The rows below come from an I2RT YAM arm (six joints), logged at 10 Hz.
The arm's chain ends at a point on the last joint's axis. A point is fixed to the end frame.
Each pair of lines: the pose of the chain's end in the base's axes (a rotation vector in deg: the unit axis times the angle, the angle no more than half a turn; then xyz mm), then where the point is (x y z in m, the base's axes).
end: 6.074 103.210 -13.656 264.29 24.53 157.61
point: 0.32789 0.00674 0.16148
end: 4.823 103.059 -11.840 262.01 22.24 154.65
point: 0.32613 0.00646 0.15864
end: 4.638 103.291 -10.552 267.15 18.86 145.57
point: 0.33150 0.00395 0.14919
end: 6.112 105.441 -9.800 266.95 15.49 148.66
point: 0.33121 -0.00019 0.14962
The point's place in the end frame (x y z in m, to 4 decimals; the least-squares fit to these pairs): -0.0182 -0.0051 0.0634
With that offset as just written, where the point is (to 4 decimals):
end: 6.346 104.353 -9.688 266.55 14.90 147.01
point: 0.3308 -0.0009 0.1492
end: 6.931 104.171 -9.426 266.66 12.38 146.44
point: 0.3308 -0.0037 0.1487
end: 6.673 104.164 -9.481 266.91 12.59 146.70
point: 0.3311 -0.0033 0.1490
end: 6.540 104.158 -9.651 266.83 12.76 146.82
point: 0.3310 -0.0032 0.1492
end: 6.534 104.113 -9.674 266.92 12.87 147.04
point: 0.3311 -0.0031 0.1495
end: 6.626 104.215 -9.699 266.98 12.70 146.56
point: 0.3311 -0.0033 0.1489
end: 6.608 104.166 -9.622 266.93 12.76 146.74
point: 0.3311 -0.0032 0.1491
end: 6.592 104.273 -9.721 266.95 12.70 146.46
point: 0.3311 -0.0033 0.1487
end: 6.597 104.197 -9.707 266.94 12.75 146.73
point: 0.3311 -0.0033 0.1491
